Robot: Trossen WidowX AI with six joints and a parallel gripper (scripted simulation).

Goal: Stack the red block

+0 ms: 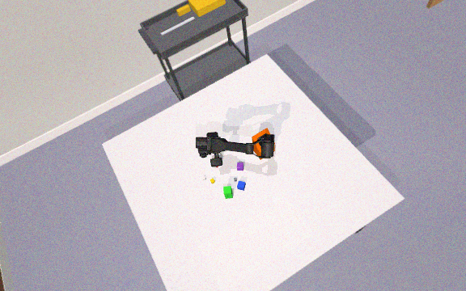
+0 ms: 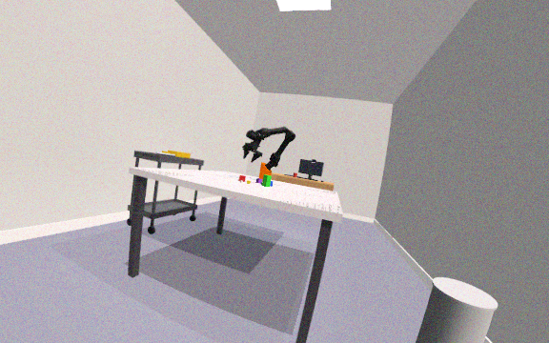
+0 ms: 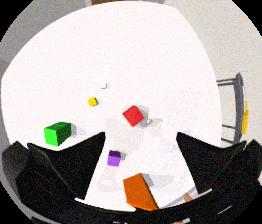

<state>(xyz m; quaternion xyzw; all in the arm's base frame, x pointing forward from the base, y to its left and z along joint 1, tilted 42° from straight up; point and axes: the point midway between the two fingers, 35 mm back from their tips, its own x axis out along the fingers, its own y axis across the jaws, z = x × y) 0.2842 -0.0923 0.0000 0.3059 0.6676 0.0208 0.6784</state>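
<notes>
My gripper tip is 15 cm above the red block and 2 cm to the left of it. Round my gripper tip: purple cube 15 cm below, 11 cm behind, 9 cm to the left; blue cube 19 cm to the left, 15 cm below, 5 cm behind; small yellow cube 16 cm below, 8 cm ahead, 7 cm to the left.
</notes>
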